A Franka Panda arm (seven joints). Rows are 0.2 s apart.
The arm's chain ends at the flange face. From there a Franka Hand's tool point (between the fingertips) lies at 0.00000 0.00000 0.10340 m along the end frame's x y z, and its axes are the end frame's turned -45 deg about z.
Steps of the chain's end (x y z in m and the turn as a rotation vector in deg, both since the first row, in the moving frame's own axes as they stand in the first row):
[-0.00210, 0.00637, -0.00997, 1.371, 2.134, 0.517]
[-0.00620, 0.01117, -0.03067, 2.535, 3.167, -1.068]
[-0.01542, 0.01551, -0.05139, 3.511, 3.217, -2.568]
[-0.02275, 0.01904, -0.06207, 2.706, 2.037, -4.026]
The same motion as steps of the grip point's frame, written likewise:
[-0.00152, 0.00401, -0.01007, -0.540, 2.478, 0.517]
[-0.00501, 0.00425, -0.03093, -0.447, 4.032, -1.068]
[-0.01331, -0.00050, -0.05175, 0.208, 4.757, -2.568]
[-0.02354, -0.00369, -0.06225, 0.473, 3.354, -4.026]

